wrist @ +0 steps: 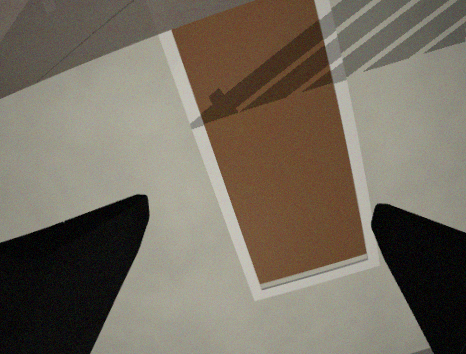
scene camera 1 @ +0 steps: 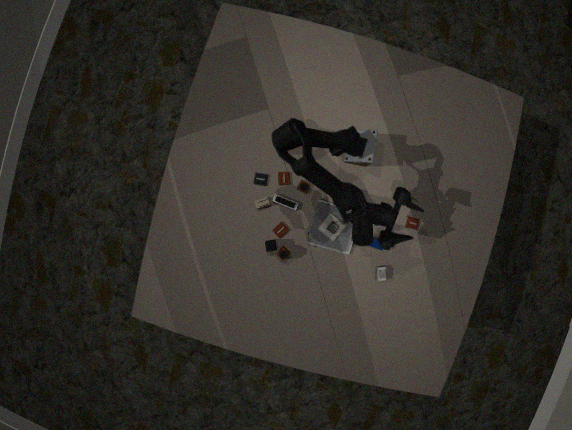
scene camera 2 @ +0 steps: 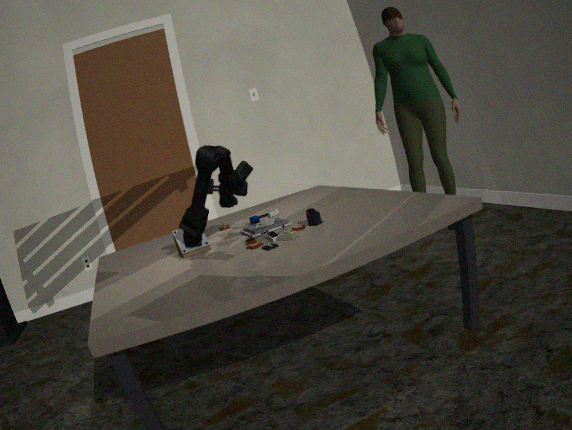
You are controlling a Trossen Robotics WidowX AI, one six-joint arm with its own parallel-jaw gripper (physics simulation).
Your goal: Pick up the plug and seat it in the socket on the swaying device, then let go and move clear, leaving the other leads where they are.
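The blue plug [scene camera 1: 376, 244] [scene camera 2: 255, 219] lies on the table beside the device, partly hidden under the gripper in scene camera 1. The device [scene camera 1: 325, 244] is a grey plate carrying a pale square socket block [scene camera 1: 332, 227]; part of the plate is hidden under the arm. My gripper [scene camera 1: 417, 224] [wrist: 261, 210] is open, with nothing between its fingers. It is raised above the table on the plug's side of the device and points roughly level; the wrist view shows the wall and door between the fingers. The fingers are hard to make out in scene camera 2.
An orange block [scene camera 1: 412, 223] [scene camera 2: 224, 227] lies below the fingertips. A small white block [scene camera 1: 381, 273] lies past the plug. Across the device are a white-rimmed dark connector [scene camera 1: 286, 202], a beige block [scene camera 1: 262, 203], an orange block [scene camera 1: 281, 230], a dark block [scene camera 1: 261, 179] and several others.
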